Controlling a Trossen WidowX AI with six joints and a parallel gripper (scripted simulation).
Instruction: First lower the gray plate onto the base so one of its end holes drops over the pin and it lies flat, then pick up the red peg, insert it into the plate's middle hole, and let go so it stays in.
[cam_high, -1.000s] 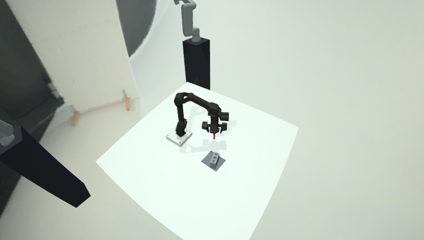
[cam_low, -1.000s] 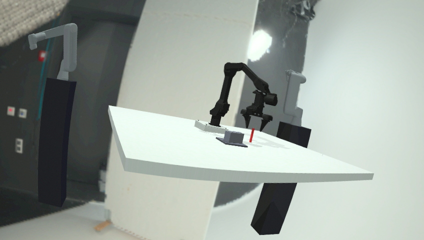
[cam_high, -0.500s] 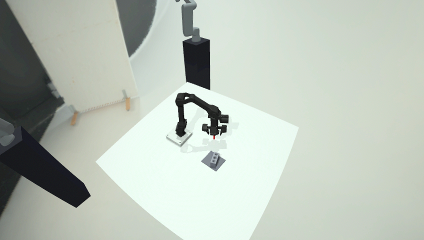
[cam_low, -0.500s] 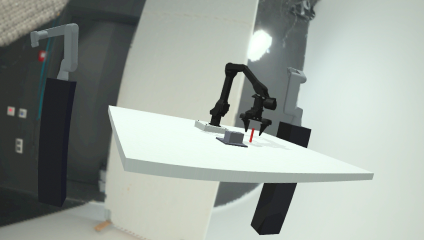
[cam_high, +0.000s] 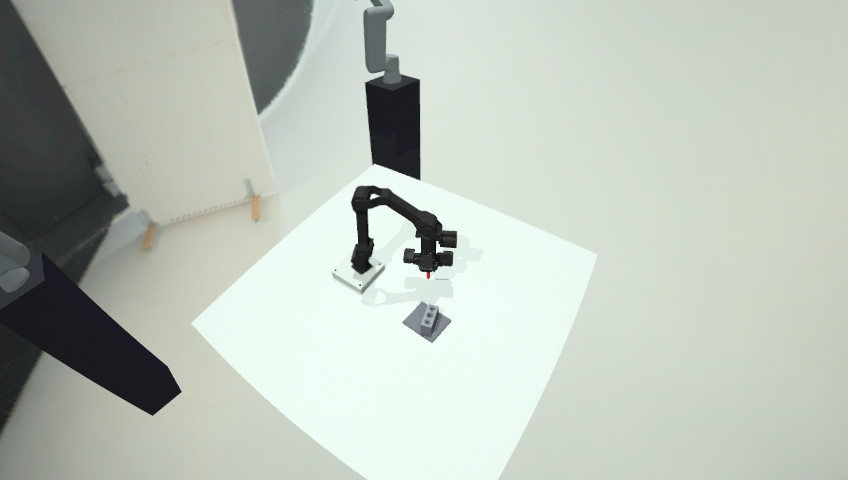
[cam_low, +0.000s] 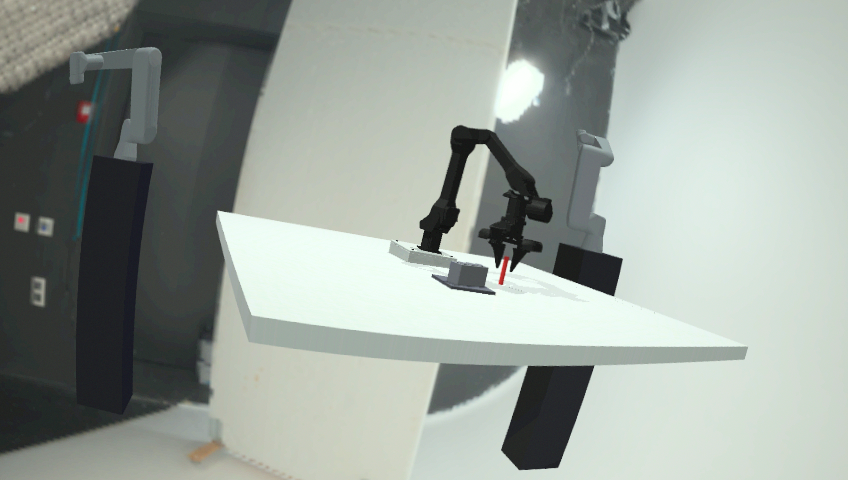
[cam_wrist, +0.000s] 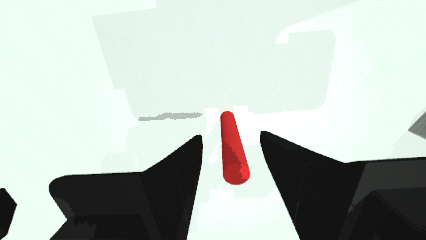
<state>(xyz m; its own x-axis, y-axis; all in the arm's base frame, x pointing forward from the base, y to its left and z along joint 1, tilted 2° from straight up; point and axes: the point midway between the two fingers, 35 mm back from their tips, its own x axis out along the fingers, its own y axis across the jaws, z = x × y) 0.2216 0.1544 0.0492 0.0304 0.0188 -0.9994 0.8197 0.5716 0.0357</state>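
Right now the gray plate is 14 cm ahead of my gripper tip and 17 cm to the right of it. The rest, counted from my gripper tip: dark square base (13 cm ahead, 15 cm to the right, 3 cm below); red peg (right at my gripper tip).
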